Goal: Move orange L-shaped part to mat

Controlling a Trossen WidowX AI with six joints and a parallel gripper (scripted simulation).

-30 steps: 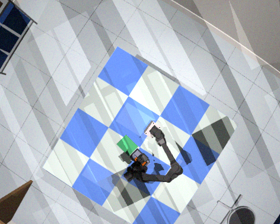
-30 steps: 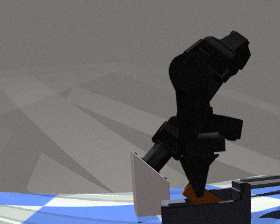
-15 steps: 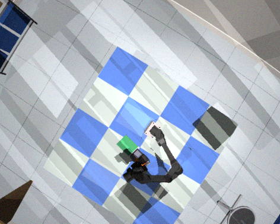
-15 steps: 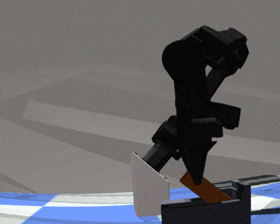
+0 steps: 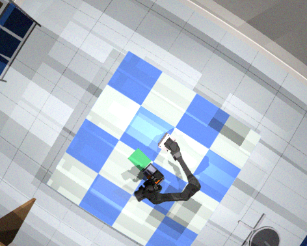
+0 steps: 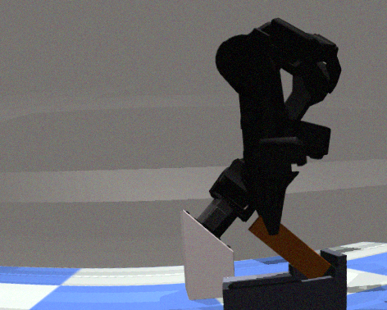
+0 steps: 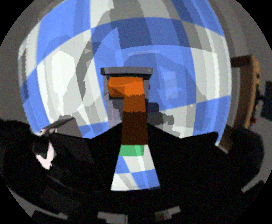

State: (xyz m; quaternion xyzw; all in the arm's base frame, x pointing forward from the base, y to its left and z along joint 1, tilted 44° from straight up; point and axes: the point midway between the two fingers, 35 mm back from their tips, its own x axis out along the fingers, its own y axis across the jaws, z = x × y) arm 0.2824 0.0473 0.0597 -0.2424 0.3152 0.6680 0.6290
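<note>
Right now the green mat is 20 mm behind my gripper tip, 140 mm to the right of it and 140 mm below it. From my gripper tip the other things lie so: orange L-shaped part 10 mm behind, 30 mm to the left, 30 mm below.
</note>
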